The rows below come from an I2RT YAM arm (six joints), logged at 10 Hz.
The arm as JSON. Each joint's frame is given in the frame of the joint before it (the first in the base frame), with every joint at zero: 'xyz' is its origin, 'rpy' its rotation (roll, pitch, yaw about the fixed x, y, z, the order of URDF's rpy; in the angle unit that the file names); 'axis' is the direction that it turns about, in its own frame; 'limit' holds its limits. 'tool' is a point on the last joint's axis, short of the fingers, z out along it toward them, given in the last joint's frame.
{
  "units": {
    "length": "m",
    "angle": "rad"
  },
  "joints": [
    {
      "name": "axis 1",
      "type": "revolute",
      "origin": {
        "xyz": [
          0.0,
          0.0,
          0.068
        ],
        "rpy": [
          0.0,
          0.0,
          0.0
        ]
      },
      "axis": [
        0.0,
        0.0,
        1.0
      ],
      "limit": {
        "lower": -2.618,
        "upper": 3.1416
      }
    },
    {
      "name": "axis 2",
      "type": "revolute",
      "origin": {
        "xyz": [
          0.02,
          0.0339,
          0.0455
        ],
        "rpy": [
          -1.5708,
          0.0,
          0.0
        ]
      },
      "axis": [
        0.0,
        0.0,
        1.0
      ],
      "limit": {
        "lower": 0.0,
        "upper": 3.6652
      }
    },
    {
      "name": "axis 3",
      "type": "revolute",
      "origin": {
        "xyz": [
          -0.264,
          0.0,
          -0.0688
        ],
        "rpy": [
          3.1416,
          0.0,
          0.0
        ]
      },
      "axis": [
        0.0,
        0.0,
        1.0
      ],
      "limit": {
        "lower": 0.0,
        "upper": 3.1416
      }
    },
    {
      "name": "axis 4",
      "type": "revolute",
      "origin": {
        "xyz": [
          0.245,
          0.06,
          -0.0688
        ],
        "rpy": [
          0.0,
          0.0,
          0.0
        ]
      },
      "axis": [
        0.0,
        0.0,
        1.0
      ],
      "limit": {
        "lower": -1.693,
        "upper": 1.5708
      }
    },
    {
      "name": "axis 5",
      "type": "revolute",
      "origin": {
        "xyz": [
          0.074,
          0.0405,
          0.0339
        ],
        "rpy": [
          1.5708,
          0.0,
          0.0
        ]
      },
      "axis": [
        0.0,
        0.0,
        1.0
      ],
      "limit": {
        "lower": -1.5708,
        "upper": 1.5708
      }
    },
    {
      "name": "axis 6",
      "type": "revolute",
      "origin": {
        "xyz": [
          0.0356,
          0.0,
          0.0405
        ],
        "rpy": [
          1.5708,
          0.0,
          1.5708
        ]
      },
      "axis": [
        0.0,
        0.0,
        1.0
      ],
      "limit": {
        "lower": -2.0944,
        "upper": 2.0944
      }
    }
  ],
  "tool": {
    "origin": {
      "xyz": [
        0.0,
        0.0,
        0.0
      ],
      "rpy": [
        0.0,
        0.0,
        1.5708
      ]
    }
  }
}
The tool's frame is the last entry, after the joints.
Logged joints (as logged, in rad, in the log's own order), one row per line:
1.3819 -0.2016 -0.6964 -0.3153 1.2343 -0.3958
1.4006 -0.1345 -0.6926 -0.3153 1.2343 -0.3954
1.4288 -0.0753 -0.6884 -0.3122 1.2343 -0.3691
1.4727 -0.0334 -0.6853 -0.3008 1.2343 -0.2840
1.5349 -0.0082 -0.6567 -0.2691 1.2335 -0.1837
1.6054 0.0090 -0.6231 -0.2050 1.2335 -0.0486
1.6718 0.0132 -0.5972 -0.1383 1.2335 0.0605
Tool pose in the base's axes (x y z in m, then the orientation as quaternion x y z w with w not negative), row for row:
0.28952 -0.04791 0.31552 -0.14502 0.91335 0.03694 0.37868
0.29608 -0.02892 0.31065 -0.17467 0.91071 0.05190 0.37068
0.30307 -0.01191 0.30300 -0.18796 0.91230 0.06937 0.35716
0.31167 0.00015 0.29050 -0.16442 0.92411 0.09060 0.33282
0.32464 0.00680 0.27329 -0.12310 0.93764 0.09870 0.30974
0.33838 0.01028 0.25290 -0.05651 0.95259 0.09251 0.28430
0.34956 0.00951 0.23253 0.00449 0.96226 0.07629 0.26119
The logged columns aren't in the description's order. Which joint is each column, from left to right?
Columns, left to right: axis 2, axis 1, axis 4, axis 5, axis 3, axis 6.
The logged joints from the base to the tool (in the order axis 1, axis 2, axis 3, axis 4, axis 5, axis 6), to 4 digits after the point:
-0.2016 1.3819 1.2343 -0.6964 -0.3153 -0.3958
-0.1345 1.4006 1.2343 -0.6926 -0.3153 -0.3954
-0.0753 1.4288 1.2343 -0.6884 -0.3122 -0.3691
-0.0334 1.4727 1.2343 -0.6853 -0.3008 -0.2840
-0.0082 1.5349 1.2335 -0.6567 -0.2691 -0.1837
0.0090 1.6054 1.2335 -0.6231 -0.2050 -0.0486
0.0132 1.6718 1.2335 -0.5972 -0.1383 0.0605

